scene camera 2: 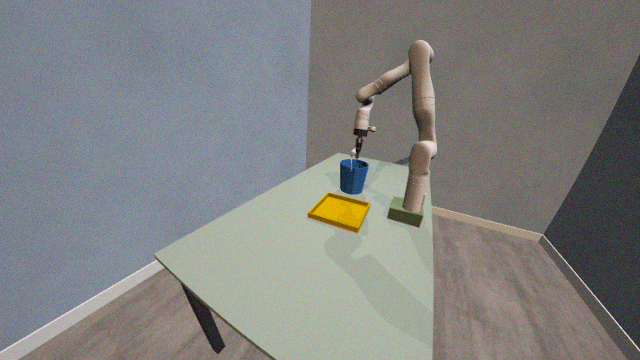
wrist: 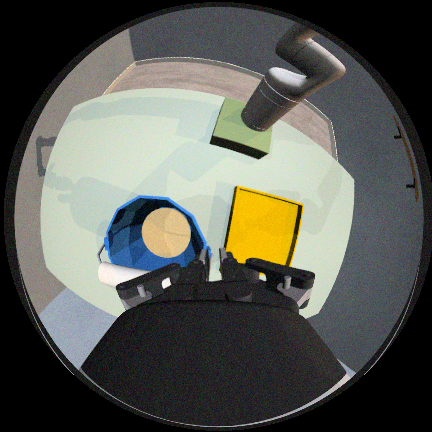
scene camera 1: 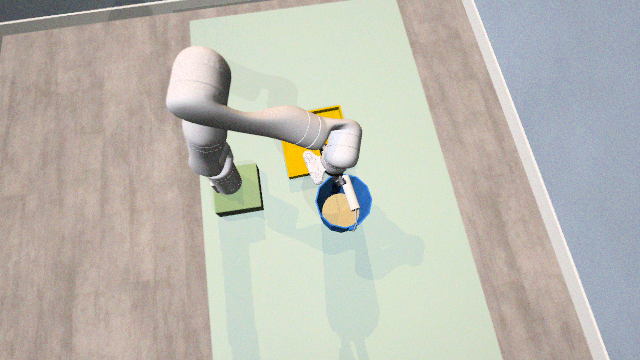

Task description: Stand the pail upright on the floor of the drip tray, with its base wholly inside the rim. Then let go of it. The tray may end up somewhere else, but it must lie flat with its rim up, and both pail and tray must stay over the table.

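Seen in the pictures: gripper, between the fingertips: (scene camera 2: 356,158) (wrist: 213,256); arm's base, origin of its link: (scene camera 2: 411,207) (wrist: 255,118) (scene camera 1: 228,181).
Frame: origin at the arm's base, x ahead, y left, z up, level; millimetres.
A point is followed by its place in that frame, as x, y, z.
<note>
The blue pail (scene camera 1: 363,192) @(433, -169, 67) (scene camera 2: 353,178) @(336, -111, 45) (wrist: 127,220) @(323, -258, 54) stands upright on the table, beside and outside the yellow drip tray (scene camera 1: 295,161) @(246, 42, -62) (scene camera 2: 340,212) @(335, 109, -62) (wrist: 265,225) @(308, 97, -62). The tray lies flat, rim up. The pail's white handle grip (scene camera 1: 351,194) @(370, -199, 197) (scene camera 2: 353,152) @(361, -139, 192) (wrist: 117,275) @(362, -211, 194) is raised above its rim. My gripper (scene camera 1: 340,183) (scene camera 2: 358,156) @(331, -103, 170) (wrist: 213,256) @(331, -103, 170) points down, just above the pail's tray-side rim, beside the handle. Its fingers are nearly together, with a narrow gap, and nothing is seen held between them. The handle's near end is partly hidden behind the gripper in the wrist view.
The arm's base stands on a green block (scene camera 1: 250,187) @(70, -37, -4) (scene camera 2: 406,212) @(25, 53, -4) (wrist: 235,125) @(47, -55, -5) at one side of the pale green table (scene camera 1: 400,310) @(463, -557, -66) (scene camera 2: 260,280) @(441, 608, -66) (wrist: 125,150) @(138, -363, -66). In scene camera 1 the forearm passes over part of the tray. A blue wall (scene camera 2: 150,100) rises beyond the opposite table side.
</note>
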